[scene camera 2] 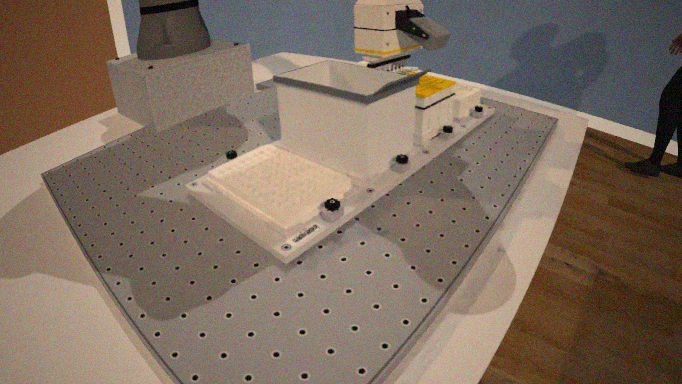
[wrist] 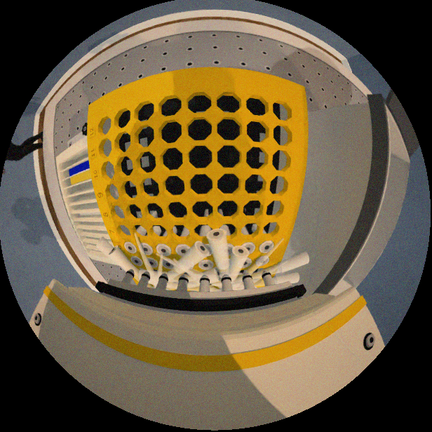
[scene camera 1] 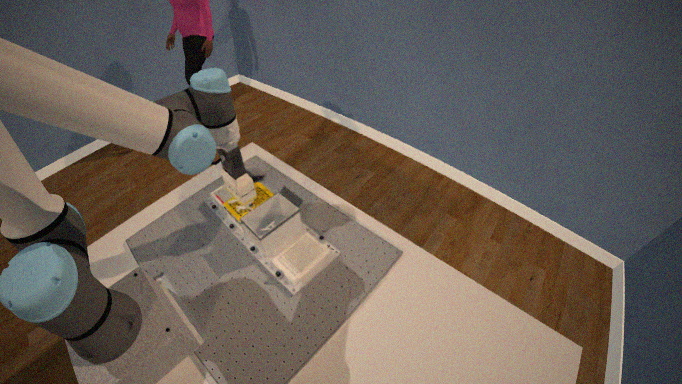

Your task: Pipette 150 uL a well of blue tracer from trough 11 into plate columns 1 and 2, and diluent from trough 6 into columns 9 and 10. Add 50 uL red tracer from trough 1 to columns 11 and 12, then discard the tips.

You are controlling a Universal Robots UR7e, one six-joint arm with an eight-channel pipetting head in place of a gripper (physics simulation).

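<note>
My eight-channel head is low over the yellow tip rack. In the wrist view its nozzles are among loose white tips lying crisscross on the rack's near part; whether tips are seated on them is hidden. Several rack rows farther off have empty holes, and seated tips show nearer the head. The trough holder stands beside the rack; a blue strip and a yellow strip show in it. The white well plate sits at the carrier's other end; no colour shows in its wells.
The tall open waste bin stands between tip rack and plate, with some pale tips inside. Black knobs edge the white carrier. The arm base stands on a grey block. A person stands beyond the table.
</note>
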